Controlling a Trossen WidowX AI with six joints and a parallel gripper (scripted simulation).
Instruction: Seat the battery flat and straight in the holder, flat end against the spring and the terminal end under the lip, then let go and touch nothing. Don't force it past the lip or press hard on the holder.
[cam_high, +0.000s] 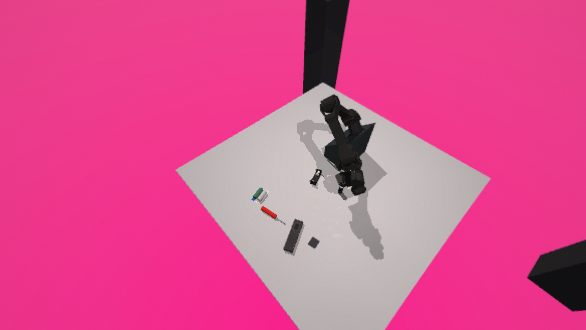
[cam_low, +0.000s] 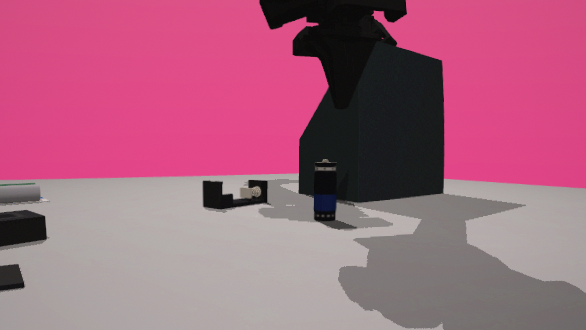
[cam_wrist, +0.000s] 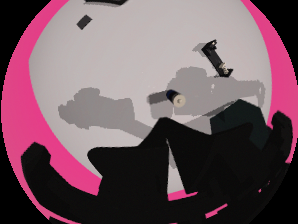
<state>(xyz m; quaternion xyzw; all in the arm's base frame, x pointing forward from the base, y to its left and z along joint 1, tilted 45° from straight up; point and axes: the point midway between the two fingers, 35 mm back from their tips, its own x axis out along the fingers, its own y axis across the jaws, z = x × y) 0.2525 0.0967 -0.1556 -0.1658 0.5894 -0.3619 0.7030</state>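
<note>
Right now my gripper tip is 1 cm past the battery, 4 cm to the left of it and 8 cm above it. Also, from my gripper tip: long dark box 35 cm ahead, 1 cm to the right, 10 cm below; then red screwdriver 36 cm ahead, 15 cm to the right, 10 cm below; then small dark square 30 cm ahead, 8 cm to the left, 11 cm below.
</note>
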